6 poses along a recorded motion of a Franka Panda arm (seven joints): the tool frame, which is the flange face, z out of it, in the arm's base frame.
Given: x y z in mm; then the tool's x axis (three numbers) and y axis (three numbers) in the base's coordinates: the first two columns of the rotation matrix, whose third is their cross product.
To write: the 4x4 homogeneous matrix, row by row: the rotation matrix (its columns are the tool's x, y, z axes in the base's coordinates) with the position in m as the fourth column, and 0 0 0 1 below. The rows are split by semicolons. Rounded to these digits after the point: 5 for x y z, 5 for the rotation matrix.
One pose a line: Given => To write
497.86 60.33 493.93 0.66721 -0.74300 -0.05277 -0.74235 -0.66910 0.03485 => 0.66721 -0.74235 -0.06120 0.49786; -0.74300 -0.66910 0.01592 0.06033; -0.05277 0.03485 -0.99800 0.49393; 0 0 0 1
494.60 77.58 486.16 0.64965 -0.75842 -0.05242 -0.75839 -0.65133 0.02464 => 0.64965 -0.75839 -0.05283 0.49460; -0.75842 -0.65133 0.02375 0.07758; -0.05242 0.02464 -0.99831 0.48616; 0 0 0 1
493.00 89.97 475.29 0.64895 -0.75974 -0.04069 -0.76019 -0.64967 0.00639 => 0.64895 -0.76019 -0.03129 0.49300; -0.75974 -0.64967 0.02679 0.08997; -0.04069 0.00639 -0.99915 0.47529; 0 0 0 1
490.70 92.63 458.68 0.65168 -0.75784 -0.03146 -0.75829 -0.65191 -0.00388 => 0.65168 -0.75829 -0.01757 0.49070; -0.75784 -0.65191 0.02638 0.09263; -0.03146 -0.00388 -0.99950 0.45868; 0 0 0 1
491.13 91.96 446.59 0.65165 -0.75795 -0.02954 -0.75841 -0.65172 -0.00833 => 0.65165 -0.75841 -0.01294 0.49113; -0.75795 -0.65172 0.02783 0.09196; -0.02954 -0.00833 -0.99953 0.44659; 0 0 0 1
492.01 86.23 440.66 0.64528 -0.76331 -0.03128 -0.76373 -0.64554 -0.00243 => 0.64528 -0.76373 -0.01834 0.49201; -0.76331 -0.64554 0.02546 0.08623; -0.03128 -0.00243 -0.99952 0.44066; 0 0 0 1
